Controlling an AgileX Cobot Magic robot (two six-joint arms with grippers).
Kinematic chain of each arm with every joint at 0, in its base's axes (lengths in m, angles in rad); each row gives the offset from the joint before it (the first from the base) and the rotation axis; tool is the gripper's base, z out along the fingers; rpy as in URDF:
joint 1: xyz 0 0 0.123 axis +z
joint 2: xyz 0 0 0 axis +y
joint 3: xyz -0.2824 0 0.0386 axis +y
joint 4: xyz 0.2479 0 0.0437 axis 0.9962 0 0.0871
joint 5: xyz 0 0 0 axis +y
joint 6: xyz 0.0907 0 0.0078 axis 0.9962 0 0.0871
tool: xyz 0 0 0 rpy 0 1.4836 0
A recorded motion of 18 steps. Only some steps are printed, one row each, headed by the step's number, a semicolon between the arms.
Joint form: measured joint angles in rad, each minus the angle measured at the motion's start. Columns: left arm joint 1, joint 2, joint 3, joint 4, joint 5, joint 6; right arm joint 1, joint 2, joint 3, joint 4, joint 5, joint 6.
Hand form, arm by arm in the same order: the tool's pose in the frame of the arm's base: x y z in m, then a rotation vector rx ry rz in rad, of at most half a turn. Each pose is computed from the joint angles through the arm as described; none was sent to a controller.
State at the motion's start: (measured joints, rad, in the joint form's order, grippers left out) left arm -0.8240 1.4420 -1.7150 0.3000 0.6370 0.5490; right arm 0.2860 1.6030 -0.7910 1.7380 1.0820 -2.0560
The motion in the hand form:
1: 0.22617 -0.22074 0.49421 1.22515 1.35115 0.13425; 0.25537 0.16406 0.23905 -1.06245 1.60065 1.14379
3: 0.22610 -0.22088 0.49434 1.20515 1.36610 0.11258; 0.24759 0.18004 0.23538 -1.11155 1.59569 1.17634
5: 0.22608 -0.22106 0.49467 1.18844 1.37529 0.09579; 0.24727 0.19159 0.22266 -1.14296 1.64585 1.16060
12: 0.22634 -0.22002 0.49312 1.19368 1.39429 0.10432; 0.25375 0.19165 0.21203 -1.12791 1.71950 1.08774
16: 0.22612 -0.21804 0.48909 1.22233 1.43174 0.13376; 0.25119 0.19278 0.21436 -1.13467 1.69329 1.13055
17: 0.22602 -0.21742 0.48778 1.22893 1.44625 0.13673; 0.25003 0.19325 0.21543 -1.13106 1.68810 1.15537
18: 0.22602 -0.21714 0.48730 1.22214 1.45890 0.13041; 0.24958 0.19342 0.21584 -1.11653 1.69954 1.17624
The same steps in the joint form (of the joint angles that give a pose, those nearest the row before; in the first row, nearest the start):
1: 0.0000 0.0000 0.0000 0.0000 0.0000 -0.0070; 0.0210 0.0000 -0.0120 0.0040 -0.0010 0.0020
3: 0.0000 0.0000 0.0000 -0.0020 -0.0020 -0.0340; 0.0830 0.0130 -0.0150 0.0070 -0.0140 0.0010
5: 0.0000 0.0000 0.0000 -0.0030 -0.0060 -0.0550; 0.1270 0.0490 -0.0210 0.0030 -0.0680 -0.0010
12: 0.0000 0.0000 0.0000 0.0060 0.0140 -0.0630; 0.1320 0.0700 -0.0230 0.0040 -0.1490 -0.0010
16: -0.0030 0.0000 0.0000 0.0240 0.0660 -0.0630; 0.1320 0.0700 -0.0230 0.0040 -0.1090 0.0010
17: -0.0030 0.0000 0.0000 0.0240 0.0820 -0.0640; 0.1320 0.0700 -0.0230 0.0040 -0.0910 0.0110
18: -0.0030 0.0000 0.0000 0.0250 0.0880 -0.0770; 0.1320 0.0700 -0.0230 0.0040 -0.0840 0.0330

